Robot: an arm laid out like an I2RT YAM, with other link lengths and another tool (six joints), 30 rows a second.
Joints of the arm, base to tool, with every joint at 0 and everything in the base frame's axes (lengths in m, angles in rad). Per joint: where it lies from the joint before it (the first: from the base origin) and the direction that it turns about. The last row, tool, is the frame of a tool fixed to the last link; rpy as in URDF.
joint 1: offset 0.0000 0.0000 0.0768 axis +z
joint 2: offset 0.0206 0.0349 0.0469 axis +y
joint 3: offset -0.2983 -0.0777 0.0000 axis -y
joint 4: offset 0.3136 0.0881 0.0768 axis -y
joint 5: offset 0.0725 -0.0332 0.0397 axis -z
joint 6: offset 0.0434 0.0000 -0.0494 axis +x
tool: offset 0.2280 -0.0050 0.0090 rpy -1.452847 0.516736 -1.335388
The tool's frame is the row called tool.
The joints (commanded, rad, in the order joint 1, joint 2, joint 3, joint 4, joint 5, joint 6), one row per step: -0.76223, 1.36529, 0.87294, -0.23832, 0.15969, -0.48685; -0.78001, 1.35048, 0.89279, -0.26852, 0.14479, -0.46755; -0.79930, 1.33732, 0.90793, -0.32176, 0.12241, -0.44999; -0.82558, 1.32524, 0.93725, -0.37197, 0.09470, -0.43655; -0.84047, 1.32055, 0.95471, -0.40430, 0.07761, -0.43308; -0.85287, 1.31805, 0.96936, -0.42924, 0.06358, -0.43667; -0.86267, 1.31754, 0.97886, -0.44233, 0.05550, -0.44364; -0.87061, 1.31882, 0.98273, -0.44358, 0.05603, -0.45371
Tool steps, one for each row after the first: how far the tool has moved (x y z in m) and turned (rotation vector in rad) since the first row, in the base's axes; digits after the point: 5 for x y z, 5 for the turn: -0.00444, -0.00343, 0.01069, 0.01217, -0.02213, -0.01936; -0.01280, -0.00103, 0.01191, 0.04777, -0.02580, -0.03419; -0.01955, -0.00301, 0.02146, 0.07294, -0.04153, -0.04941; -0.02363, -0.00310, 0.02540, 0.08988, -0.04525, -0.05457; -0.02674, -0.00340, 0.02860, 0.10070, -0.04505, -0.05468; -0.02915, -0.00482, 0.03093, 0.10379, -0.04320, -0.05400; -0.03179, -0.00805, 0.03219, 0.09817, -0.03819, -0.05539
